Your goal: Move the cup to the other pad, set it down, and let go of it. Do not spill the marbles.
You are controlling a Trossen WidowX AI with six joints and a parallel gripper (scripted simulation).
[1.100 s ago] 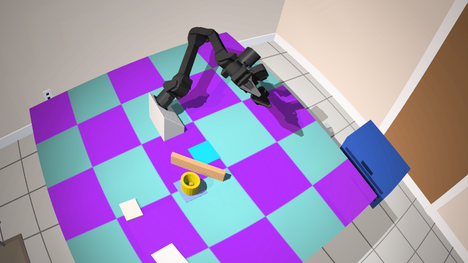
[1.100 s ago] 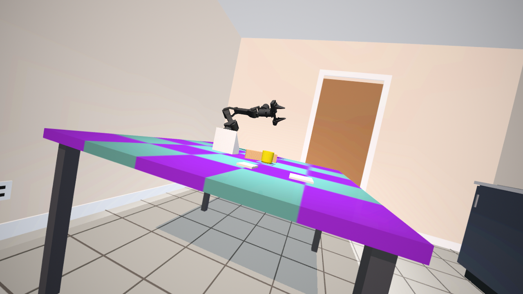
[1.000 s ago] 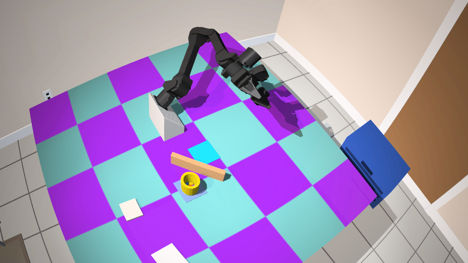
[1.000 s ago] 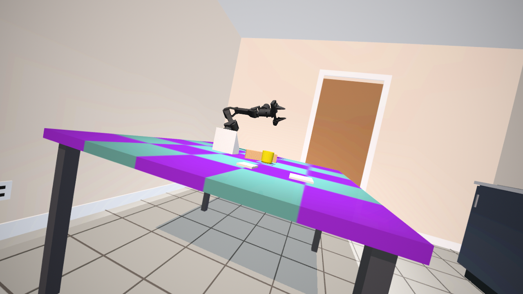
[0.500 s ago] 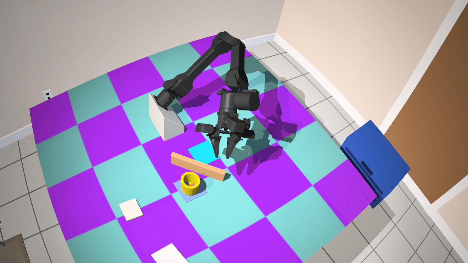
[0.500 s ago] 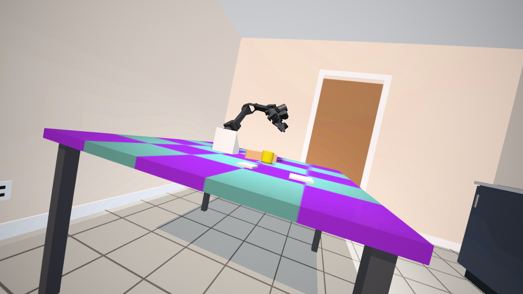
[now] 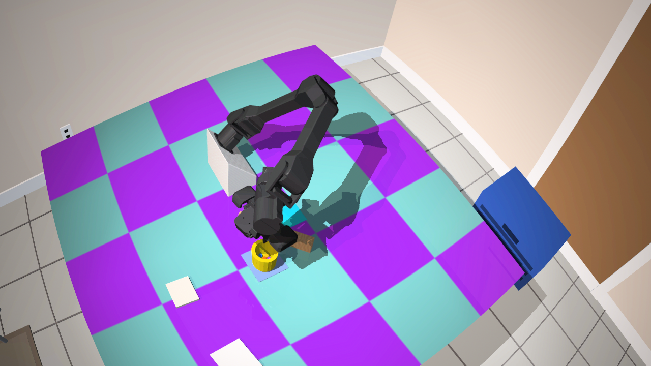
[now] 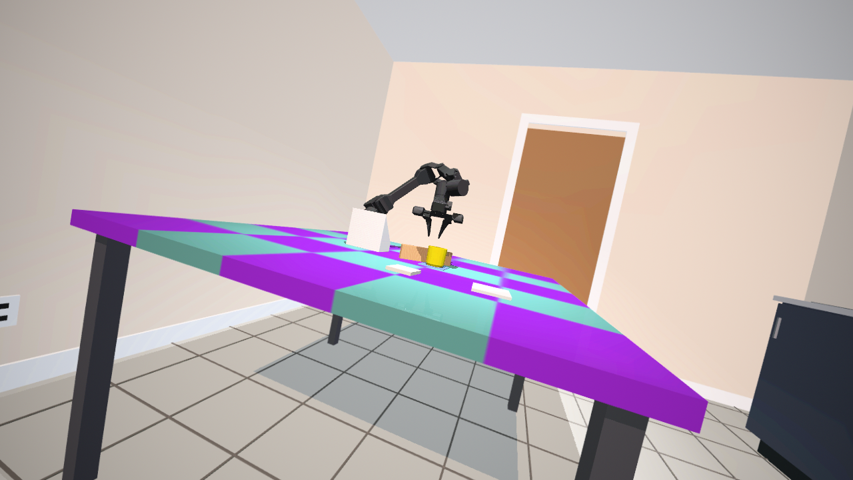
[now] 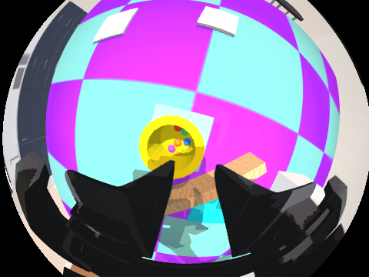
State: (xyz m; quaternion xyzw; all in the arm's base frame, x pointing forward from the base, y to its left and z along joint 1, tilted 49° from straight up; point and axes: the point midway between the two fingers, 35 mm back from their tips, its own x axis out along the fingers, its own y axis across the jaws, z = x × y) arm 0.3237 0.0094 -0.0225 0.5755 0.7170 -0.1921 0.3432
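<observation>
My gripper tip is 20 mm short of the yellow cup and 70 mm above it. From my gripper tip the other things lie so: pale blue pad 20 mm ahead, 10 mm to the left, 110 mm below; then purple marble 20 mm ahead, 20 mm to the left, 90 mm below; then red marble 30 mm ahead, 10 mm to the right, 90 mm below.
</observation>
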